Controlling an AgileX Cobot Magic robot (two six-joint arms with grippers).
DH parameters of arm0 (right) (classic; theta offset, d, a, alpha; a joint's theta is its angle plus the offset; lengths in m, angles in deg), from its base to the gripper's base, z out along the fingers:
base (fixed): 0 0 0 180
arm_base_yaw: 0 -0.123 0 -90
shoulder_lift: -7.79 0 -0.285 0
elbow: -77.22 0 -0.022 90
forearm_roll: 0 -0.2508 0 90
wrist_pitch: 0 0 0.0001 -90
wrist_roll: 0 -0.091 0 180
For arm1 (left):
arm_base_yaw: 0 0.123 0 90
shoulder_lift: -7.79 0 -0.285 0
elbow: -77.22 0 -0.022 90
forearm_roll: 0 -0.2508 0 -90
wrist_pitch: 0 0 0.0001 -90
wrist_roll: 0 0.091 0 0
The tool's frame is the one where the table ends.
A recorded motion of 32 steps. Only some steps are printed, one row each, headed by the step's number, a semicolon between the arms.
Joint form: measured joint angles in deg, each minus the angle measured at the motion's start. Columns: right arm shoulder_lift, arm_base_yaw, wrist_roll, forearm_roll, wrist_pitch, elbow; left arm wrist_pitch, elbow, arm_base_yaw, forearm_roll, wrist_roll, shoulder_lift.
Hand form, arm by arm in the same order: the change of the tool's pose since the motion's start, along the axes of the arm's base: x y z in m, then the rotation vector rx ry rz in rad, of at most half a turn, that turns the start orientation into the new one. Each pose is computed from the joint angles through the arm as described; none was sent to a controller.
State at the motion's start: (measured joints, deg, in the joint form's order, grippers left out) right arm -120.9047 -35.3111 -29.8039 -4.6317 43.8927 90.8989; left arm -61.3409 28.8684 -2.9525 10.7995 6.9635 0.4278
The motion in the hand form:
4: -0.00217 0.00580 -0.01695 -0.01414 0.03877 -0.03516; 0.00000 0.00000 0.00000 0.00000 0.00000 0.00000
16: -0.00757 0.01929 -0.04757 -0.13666 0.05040 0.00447; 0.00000 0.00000 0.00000 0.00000 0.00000 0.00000
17: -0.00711 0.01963 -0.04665 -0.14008 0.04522 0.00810; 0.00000 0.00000 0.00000 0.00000 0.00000 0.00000
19: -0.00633 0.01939 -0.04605 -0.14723 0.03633 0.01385; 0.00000 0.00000 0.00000 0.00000 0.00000 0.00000
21: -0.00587 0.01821 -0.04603 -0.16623 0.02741 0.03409; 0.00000 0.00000 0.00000 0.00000 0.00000 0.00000
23: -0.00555 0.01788 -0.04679 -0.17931 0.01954 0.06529; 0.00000 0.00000 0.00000 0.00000 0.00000 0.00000
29: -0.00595 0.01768 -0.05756 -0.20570 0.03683 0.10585; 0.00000 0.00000 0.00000 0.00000 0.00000 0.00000
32: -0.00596 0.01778 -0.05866 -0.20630 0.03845 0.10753; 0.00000 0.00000 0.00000 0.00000 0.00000 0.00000
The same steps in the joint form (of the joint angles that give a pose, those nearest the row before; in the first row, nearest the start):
4: -2.16 -0.84 -3.30 0.55 -0.06 0.00; 0.00 0.00 0.00 0.00 0.00 0.00
16: -6.82 -3.61 -7.22 7.56 1.69 1.55; 0.00 0.00 0.00 0.00 0.00 0.00
17: -6.82 -3.66 -7.22 7.94 1.80 1.76; 0.00 0.00 0.00 0.00 0.00 0.00
19: -6.82 -3.68 -7.22 8.65 1.80 1.89; 0.00 0.00 0.00 0.00 0.00 0.00
21: -6.82 -3.68 -6.48 9.69 2.11 1.90; 0.00 0.00 0.00 0.00 0.00 0.00
23: -6.92 -3.68 -4.80 10.09 2.11 1.90; 0.00 0.00 0.00 0.00 0.00 0.00
29: -8.29 -3.68 -2.40 9.97 2.47 1.95; 0.00 0.00 0.00 0.00 0.00 0.00
32: -8.43 -3.68 -2.28 9.91 2.43 1.95; 0.00 0.00 0.00 0.00 0.00 0.00

